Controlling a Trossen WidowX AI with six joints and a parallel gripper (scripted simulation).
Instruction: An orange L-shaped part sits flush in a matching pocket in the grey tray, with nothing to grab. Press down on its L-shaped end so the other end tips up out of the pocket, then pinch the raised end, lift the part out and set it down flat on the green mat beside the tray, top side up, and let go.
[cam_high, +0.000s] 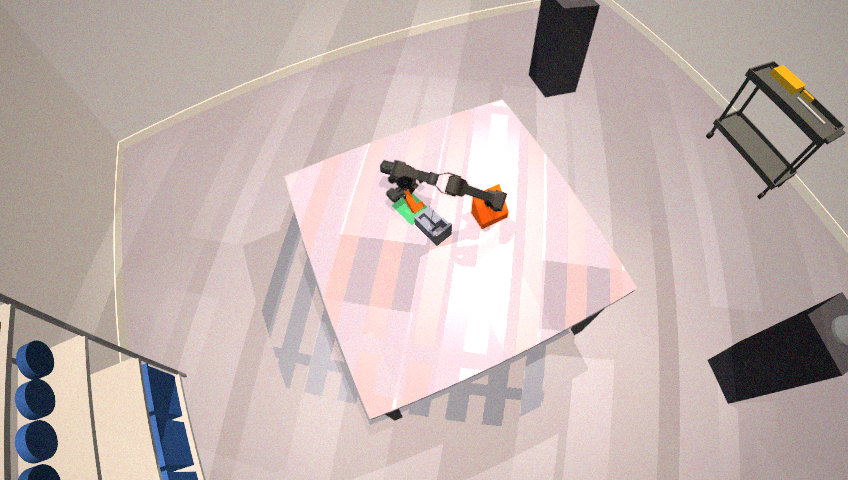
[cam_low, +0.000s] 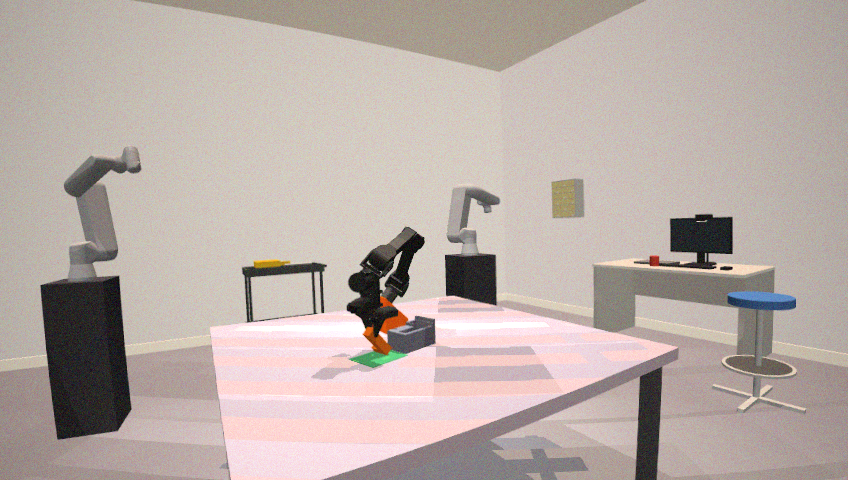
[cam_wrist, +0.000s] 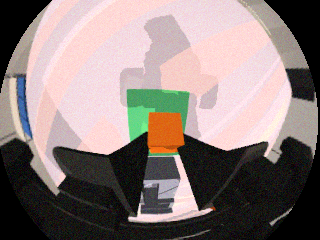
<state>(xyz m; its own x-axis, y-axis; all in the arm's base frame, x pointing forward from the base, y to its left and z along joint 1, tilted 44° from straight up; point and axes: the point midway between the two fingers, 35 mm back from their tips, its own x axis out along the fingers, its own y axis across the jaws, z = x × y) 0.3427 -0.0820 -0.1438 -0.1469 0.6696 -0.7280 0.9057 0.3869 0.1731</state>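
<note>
Now: gripper tip 30 mm past the orange L-shaped part, 30 mm above it and 20 mm to the right of it. Round my gripper tip: green mat: 90 mm below, 20 mm to the left, 10 mm behind.
</note>
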